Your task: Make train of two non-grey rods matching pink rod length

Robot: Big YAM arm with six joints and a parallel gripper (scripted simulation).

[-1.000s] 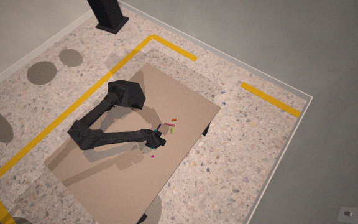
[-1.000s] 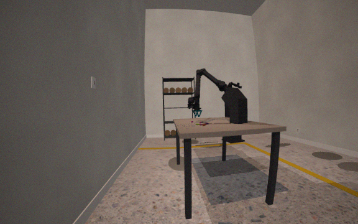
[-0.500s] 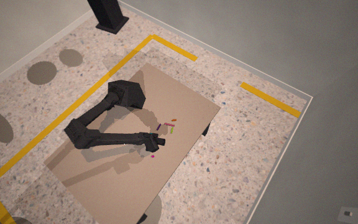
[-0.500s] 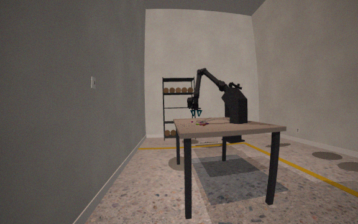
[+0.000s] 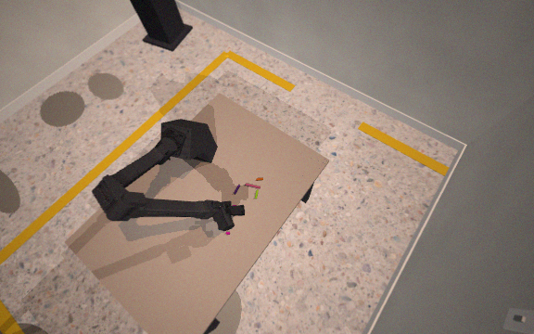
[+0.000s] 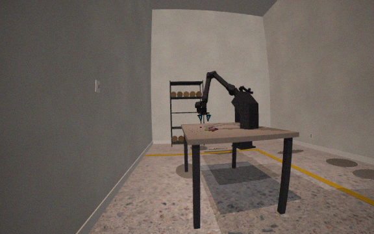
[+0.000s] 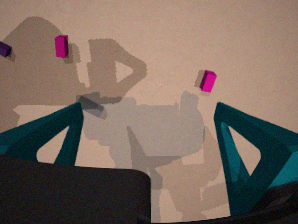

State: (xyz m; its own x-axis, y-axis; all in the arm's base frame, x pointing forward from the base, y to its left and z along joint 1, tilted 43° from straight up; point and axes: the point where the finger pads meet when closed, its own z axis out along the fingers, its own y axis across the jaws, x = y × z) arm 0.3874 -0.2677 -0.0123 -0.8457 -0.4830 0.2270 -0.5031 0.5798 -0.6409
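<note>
The orange rod is 40 mm ahead of my hand, 300 mm to the left of it and 80 mm below it. From my hand the other things lie so: purple rod 50 mm behind, 180 mm to the left, 80 mm below; then lime rod 60 mm ahead, 200 mm to the left, 80 mm below; then grey rod 70 mm behind, 30 mm to the left, 80 mm below.
</note>
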